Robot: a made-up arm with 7 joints. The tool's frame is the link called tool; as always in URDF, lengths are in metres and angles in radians. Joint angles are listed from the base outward. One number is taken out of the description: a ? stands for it. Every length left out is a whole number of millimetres.
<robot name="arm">
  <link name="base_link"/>
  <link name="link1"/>
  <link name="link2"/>
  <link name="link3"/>
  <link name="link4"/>
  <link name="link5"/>
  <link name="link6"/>
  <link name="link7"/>
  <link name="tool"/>
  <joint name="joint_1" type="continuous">
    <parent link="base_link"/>
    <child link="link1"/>
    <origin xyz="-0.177 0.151 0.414" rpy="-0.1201 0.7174 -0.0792"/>
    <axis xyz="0 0 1"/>
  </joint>
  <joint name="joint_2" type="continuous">
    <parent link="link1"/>
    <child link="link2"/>
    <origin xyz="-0.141 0.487 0" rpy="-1.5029 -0.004 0.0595"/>
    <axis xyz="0 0 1"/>
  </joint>
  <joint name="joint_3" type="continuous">
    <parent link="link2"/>
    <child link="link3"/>
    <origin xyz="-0.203 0.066 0" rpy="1.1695 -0.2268 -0.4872"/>
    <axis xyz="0 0 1"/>
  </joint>
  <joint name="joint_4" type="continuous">
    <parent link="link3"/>
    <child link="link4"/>
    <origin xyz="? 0.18 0" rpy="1.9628 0.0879 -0.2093"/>
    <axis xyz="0 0 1"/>
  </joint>
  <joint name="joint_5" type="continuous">
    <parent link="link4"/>
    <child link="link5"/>
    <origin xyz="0.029 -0.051 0" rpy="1.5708 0 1.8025"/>
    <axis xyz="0 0 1"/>
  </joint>
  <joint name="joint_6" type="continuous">
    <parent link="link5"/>
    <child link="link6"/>
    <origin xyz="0.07 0.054 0" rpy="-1.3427 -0.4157 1.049"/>
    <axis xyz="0 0 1"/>
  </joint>
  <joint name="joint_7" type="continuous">
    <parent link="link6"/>
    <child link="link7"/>
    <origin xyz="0.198 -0.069 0" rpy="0 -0.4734 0"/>
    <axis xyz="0 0 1"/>
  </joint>
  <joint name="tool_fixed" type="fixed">
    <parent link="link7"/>
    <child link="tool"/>
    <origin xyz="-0.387 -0.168 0" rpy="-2.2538 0.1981 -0.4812"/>
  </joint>
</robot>
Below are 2 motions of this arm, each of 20 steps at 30 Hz.
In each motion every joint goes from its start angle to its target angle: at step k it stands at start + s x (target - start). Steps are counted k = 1, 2, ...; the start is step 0. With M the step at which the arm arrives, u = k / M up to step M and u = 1 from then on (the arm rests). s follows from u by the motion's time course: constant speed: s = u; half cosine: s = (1 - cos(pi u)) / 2; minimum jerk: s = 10 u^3 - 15 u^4 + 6 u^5.
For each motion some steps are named. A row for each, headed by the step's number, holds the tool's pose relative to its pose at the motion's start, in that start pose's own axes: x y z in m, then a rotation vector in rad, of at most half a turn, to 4 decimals.
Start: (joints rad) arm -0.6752 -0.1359 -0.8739 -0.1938 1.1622 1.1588 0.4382
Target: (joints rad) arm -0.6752 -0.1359 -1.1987 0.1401 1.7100 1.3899 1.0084
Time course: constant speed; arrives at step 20
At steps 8, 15, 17, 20:
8: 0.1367 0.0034 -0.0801 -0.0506 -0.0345 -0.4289
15: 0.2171 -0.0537 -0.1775 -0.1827 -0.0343 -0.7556
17: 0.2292 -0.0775 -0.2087 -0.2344 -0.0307 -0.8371
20: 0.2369 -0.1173 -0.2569 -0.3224 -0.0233 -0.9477

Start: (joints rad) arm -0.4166 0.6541 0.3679 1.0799 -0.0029 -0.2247 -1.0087
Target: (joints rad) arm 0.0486 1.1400 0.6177 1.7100 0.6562 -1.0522 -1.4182
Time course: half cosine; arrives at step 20
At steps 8, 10, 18, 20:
8: -0.1056 -0.0584 0.2273 0.4059 0.1987 0.4197
10: -0.1297 -0.1228 0.3005 0.5518 0.2606 0.6378
18: -0.0904 -0.3520 0.3918 0.8110 0.3251 1.3775
20: -0.0841 -0.3621 0.3922 0.8151 0.3231 1.4166

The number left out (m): -0.047
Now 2 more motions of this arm.
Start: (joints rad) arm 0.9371 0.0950 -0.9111 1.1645 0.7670 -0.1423 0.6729
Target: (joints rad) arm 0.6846 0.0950 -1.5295 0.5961 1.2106 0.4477 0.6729
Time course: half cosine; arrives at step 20
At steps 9, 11, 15, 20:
9: 0.1059 -0.0777 -0.0183 0.0130 -0.3215 -0.1387
11: 0.1507 -0.1037 -0.0004 0.0479 -0.4514 -0.1926
15: 0.2238 -0.1475 0.0659 0.1536 -0.6804 -0.2926
20: 0.2553 -0.1719 0.1176 0.2332 -0.7972 -0.3496

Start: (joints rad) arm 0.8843 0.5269 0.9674 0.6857 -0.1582 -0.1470 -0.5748
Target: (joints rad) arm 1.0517 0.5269 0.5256 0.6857 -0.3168 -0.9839 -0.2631
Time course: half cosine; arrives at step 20
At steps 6, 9, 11, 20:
6: -0.0149 0.0083 -0.0275 -0.1033 0.0881 0.0013
9: -0.0320 0.0133 -0.0568 -0.2141 0.1791 -0.0063
11: -0.0454 0.0144 -0.0778 -0.2954 0.2443 -0.0174
20: -0.0869 0.0071 -0.1296 -0.5143 0.4177 -0.0689

